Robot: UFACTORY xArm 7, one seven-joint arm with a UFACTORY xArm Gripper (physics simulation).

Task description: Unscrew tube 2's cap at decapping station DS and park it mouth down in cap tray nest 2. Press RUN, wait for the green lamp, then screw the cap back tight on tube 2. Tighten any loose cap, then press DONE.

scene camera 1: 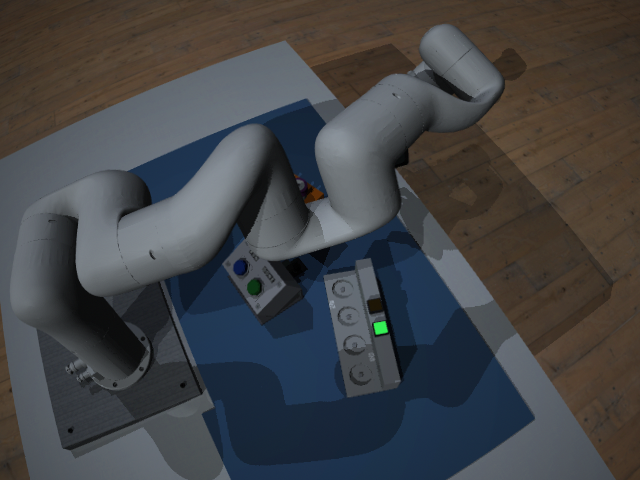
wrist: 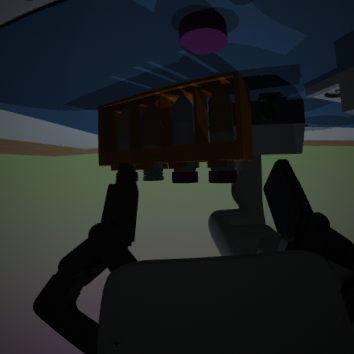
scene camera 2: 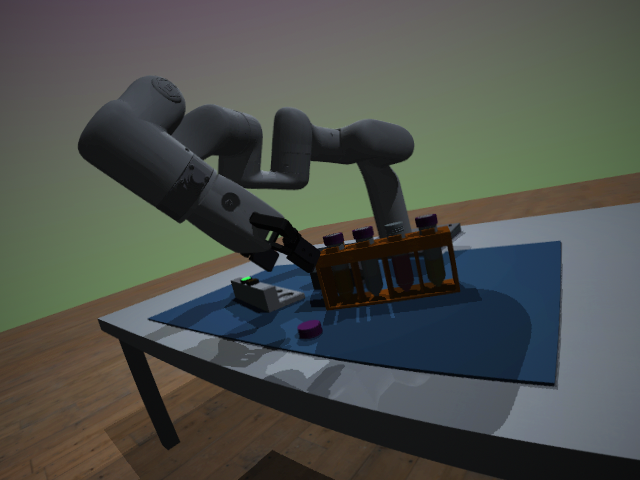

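Observation:
My gripper is open and empty, steeply tilted. In scene camera 2 one finger overlaps the rack's left end; contact is unclear. A purple cap lies flat on the blue mat, apart from the rack. The orange rack holds several upright tubes. One tube is uncapped, its thread bare; the others wear purple caps. The cap tray has empty nests. Its green lamp is lit. The tubes' numbers are unreadable.
A sloped box has a blue button and a green button. A dark block, possibly the decapping station, stands beside it. The arm hides most of the rack in scene camera 1. The table edge lies beyond the cap.

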